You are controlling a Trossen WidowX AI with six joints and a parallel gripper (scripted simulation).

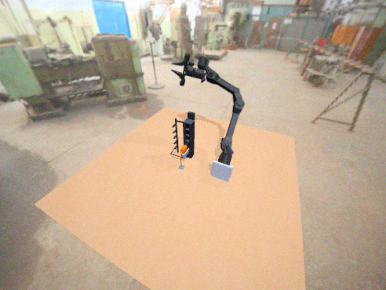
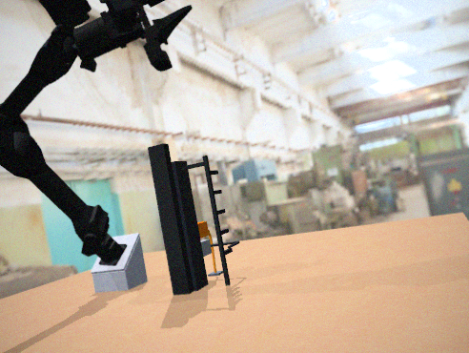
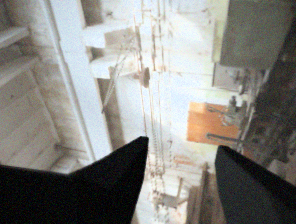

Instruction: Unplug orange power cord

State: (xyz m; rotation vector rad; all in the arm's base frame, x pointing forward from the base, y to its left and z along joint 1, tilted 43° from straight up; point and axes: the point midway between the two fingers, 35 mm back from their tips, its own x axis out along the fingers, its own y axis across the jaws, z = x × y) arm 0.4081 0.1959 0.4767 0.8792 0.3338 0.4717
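The orange plug lies 220 mm behind my gripper tip, 200 mm to the left of it and 410 mm below it.
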